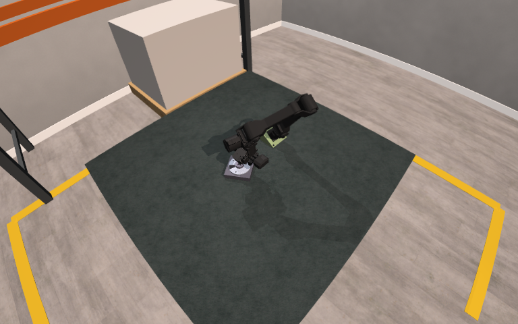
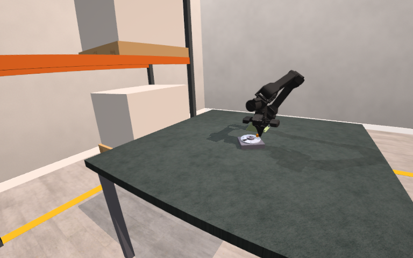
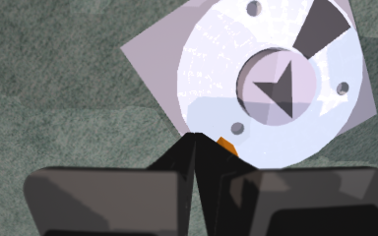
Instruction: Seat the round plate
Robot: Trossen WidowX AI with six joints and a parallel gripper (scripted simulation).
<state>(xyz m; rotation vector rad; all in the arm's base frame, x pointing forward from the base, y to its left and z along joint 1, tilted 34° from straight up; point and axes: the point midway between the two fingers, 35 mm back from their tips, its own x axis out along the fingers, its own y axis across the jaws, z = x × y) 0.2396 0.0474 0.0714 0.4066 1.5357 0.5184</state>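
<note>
The round hub is 3 cm ahead of my hand, 4 cm to the right of it and 4 cm below it. The rest, counted from my hand: round white plate: 3 cm ahead, 4 cm to the right, 4 cm below.
</note>
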